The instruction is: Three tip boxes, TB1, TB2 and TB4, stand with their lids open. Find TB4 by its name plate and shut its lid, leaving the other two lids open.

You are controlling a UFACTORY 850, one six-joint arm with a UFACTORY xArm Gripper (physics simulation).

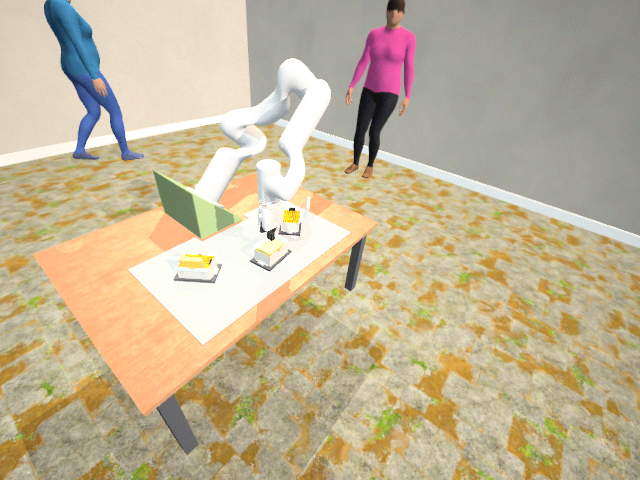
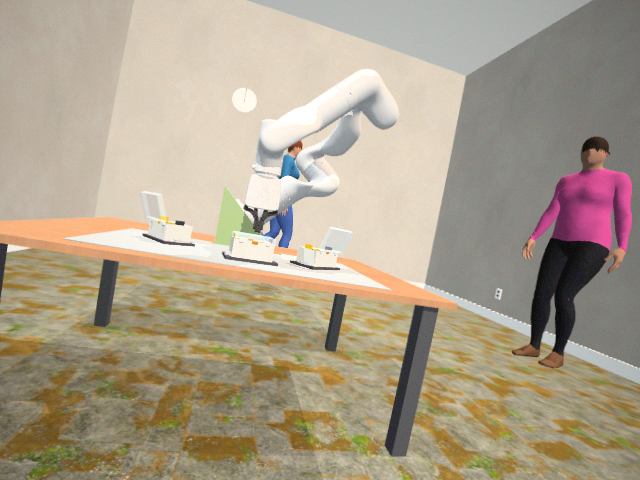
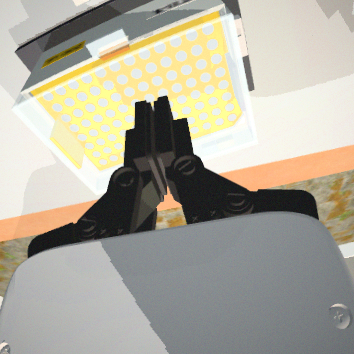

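Observation:
The middle tip box [image 1: 269,255] [image 2: 251,252] [image 3: 145,33] has its clear lid [image 3: 195,75] lying over the yellow tip rack. Whether the lid is fully seated, I cannot tell. Its name plate is not readable here. The left box [image 1: 194,272] [image 2: 170,232] and right box [image 1: 290,226] [image 2: 316,257] have upright or leaning open lids; their plates are unreadable too. My gripper [image 1: 270,235] [image 2: 258,229] [image 3: 158,120] is shut and empty, pointing down with its tips at or just above the middle box's lid. Contact is unclear.
The boxes stand on dark bases on a pale mat [image 1: 201,315] [image 2: 361,279] on the wooden table [image 1: 98,304] [image 2: 423,295]. A green panel [image 1: 178,206] [image 2: 227,219] stands behind the mat. The right box is close beside the gripper. Two people stand beyond the table.

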